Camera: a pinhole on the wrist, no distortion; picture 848 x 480 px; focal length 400.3 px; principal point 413.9 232.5 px. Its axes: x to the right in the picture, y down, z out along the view. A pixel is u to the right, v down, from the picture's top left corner.
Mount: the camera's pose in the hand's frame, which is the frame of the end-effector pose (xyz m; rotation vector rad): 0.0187 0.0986 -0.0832 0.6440 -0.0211 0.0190
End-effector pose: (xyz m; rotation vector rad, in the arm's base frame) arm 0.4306 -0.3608 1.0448 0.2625 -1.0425 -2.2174
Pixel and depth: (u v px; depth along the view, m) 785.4 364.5 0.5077
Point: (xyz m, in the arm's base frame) -0.1548 -0.3724 1.3279
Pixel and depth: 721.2 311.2 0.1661
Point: 0.3032 -0.4209 1.1259
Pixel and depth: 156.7 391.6 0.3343
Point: 0.4736 -0.0726 1.1976
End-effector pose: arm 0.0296 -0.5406 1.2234 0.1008 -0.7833 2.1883
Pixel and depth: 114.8 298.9 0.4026
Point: 0.2452 -0.8386 1.3979
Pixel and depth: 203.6 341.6 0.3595
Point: 0.1343 -0.7834 1.3964
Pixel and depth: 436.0 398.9 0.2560
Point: -0.0427 -0.6429 1.3663
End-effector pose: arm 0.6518 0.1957 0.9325 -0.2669 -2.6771 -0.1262
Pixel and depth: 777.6 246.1 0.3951
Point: 0.1925 0.1695 0.8661
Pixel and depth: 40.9 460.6 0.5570
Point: 0.8817 0.1924 0.2227
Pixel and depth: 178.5 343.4 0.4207
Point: 0.7143 0.1356 0.5412
